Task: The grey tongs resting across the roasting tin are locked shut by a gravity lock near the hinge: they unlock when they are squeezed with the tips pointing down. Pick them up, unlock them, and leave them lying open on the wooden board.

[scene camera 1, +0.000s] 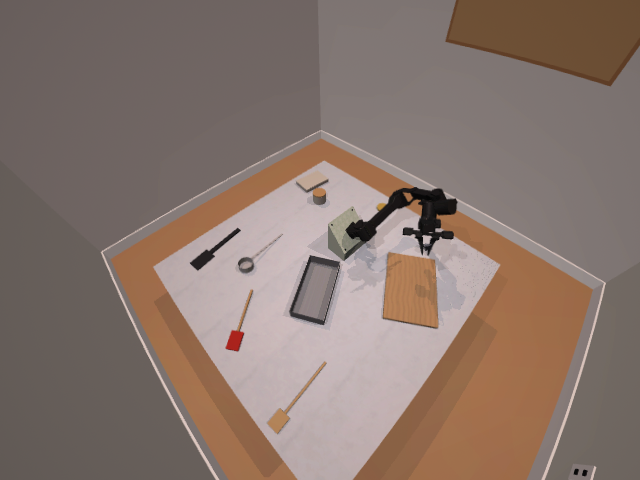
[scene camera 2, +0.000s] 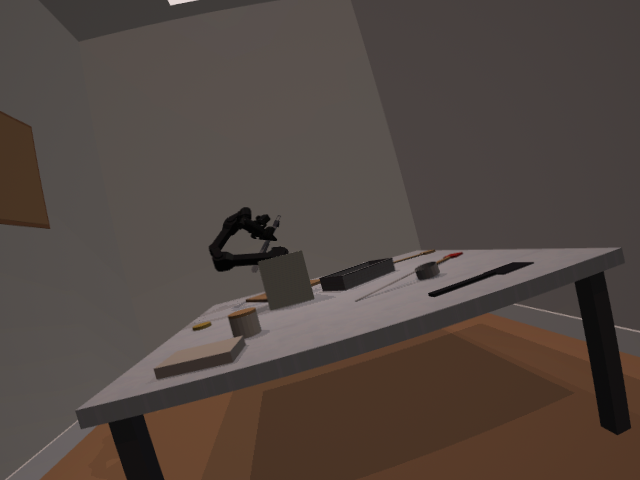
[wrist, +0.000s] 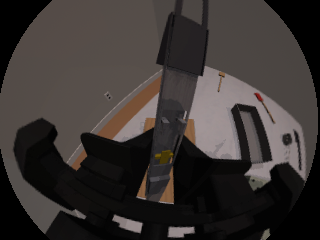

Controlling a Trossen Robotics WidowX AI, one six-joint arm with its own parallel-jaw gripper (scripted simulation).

Path:
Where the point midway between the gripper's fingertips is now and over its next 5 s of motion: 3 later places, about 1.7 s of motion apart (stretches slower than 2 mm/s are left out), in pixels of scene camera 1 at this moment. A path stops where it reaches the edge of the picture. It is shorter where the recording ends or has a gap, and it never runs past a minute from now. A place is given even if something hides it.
My gripper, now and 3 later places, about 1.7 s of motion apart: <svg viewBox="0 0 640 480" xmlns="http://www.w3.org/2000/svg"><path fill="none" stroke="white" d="M425 255L416 263L417 271L419 274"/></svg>

